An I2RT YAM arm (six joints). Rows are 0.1 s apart.
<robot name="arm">
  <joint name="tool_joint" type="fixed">
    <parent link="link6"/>
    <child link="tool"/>
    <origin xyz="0 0 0" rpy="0 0 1.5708"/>
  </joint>
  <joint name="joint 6" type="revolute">
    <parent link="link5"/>
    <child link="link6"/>
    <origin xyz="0.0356 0 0.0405" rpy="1.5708 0 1.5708"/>
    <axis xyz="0 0 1"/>
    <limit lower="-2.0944" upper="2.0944"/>
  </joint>
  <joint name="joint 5" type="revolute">
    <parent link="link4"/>
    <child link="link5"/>
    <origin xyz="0.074 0.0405 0.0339" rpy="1.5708 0 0"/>
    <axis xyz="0 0 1"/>
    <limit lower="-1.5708" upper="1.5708"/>
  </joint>
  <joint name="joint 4" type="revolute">
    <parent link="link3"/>
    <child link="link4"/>
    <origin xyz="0.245 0.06 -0.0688" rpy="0 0 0"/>
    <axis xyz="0 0 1"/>
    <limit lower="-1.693" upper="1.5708"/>
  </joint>
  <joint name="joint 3" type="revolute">
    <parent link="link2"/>
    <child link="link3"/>
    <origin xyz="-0.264 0 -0.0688" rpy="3.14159 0 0"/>
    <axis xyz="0 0 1"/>
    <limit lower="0" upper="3.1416"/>
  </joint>
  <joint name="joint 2" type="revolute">
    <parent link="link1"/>
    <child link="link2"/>
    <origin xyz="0.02 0.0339 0.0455" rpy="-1.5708 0 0"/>
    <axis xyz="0 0 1"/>
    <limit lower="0" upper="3.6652"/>
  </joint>
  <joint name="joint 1" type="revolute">
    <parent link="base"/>
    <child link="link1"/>
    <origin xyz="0 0 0.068" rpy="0 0 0"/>
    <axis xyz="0 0 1"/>
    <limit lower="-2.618" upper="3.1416"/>
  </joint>
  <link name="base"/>
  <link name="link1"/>
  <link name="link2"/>
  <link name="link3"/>
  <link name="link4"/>
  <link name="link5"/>
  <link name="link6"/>
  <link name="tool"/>
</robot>
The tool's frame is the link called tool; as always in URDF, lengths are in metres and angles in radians.
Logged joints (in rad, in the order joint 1, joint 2, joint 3, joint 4, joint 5, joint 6), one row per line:
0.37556 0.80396 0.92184 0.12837 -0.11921 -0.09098
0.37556 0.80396 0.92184 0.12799 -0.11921 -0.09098
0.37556 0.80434 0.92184 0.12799 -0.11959 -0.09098
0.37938 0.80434 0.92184 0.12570 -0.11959 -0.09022
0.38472 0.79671 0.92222 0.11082 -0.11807 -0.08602
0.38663 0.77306 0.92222 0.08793 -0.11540 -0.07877
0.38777 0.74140 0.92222 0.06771 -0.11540 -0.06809
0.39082 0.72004 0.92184 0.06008 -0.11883 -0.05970
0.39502 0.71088 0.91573 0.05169 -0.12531 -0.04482
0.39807 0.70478 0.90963 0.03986 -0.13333 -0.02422
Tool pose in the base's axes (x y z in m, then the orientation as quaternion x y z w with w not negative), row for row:
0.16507 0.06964 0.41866 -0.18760 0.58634 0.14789 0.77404
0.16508 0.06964 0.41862 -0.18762 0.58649 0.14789 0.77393
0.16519 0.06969 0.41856 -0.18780 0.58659 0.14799 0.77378
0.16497 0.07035 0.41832 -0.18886 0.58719 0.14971 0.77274
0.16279 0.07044 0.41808 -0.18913 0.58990 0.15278 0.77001
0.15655 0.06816 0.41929 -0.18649 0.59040 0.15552 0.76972
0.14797 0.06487 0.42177 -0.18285 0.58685 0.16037 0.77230
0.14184 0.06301 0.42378 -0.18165 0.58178 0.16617 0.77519
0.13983 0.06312 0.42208 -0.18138 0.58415 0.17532 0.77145
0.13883 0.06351 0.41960 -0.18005 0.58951 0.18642 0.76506
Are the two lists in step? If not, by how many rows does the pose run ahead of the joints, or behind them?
They are in step.
